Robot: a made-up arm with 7 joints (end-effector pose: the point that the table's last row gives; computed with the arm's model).
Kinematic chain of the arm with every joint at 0, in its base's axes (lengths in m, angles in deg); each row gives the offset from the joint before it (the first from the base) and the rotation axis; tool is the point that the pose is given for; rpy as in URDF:
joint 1: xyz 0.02 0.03 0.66 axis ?
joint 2: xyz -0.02 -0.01 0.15 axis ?
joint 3: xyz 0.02 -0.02 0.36 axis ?
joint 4: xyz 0.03 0 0.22 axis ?
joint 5: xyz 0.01 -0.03 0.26 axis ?
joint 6: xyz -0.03 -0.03 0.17 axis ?
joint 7: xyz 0 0 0.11 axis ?
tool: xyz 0 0 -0.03 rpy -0.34 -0.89 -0.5
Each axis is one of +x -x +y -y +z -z.
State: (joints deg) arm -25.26 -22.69 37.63 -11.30 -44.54 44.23 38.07
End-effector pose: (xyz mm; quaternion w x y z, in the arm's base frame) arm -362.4 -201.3 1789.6 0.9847 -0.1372 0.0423 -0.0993
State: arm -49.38 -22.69 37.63 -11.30 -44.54 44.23 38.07
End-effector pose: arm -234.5 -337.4 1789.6 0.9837 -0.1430 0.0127 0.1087
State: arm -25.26 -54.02 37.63 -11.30 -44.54 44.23 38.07
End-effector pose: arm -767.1 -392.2 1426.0 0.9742 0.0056 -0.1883 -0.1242
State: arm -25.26 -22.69 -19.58 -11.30 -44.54 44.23 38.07
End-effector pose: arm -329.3 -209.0 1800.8 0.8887 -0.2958 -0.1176 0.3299
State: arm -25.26 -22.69 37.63 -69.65 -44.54 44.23 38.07
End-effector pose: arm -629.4 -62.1 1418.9 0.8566 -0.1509 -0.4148 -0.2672
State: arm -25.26 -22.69 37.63 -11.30 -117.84 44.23 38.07
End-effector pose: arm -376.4 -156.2 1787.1 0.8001 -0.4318 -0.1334 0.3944
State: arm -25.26 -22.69 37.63 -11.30 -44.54 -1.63 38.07
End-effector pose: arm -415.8 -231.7 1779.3 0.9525 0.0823 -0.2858 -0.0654
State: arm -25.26 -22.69 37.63 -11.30 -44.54 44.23 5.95
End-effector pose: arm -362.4 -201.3 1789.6 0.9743 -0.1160 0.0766 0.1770
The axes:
joint 1: -z
joint 2: +y
joint 3: -z
joint 4: +y
joint 5: -z
joint 6: +y
joint 7: -z

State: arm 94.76 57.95 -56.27 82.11 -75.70 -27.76 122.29
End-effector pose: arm 311.9 -719.6 804.2 0.3730 0.3595 0.8150 -0.2596
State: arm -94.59 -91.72 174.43 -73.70 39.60 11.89 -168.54
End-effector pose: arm 20.0 -710.3 1265.5 0.8976 0.1919 -0.1840 0.3517
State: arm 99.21 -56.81 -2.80 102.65 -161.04 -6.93 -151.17
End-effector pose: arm 12.5 104.8 1483.2 0.2502 0.1767 0.4018 -0.8630
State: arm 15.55 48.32 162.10 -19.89 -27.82 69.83 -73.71
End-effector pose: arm 795.5 -161.0 1442.8 0.6090 0.2278 0.2373 -0.7217
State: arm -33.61 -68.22 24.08 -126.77 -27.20 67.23 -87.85
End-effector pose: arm -425.3 -157.6 626.7 0.5181 -0.5068 -0.6557 0.2115
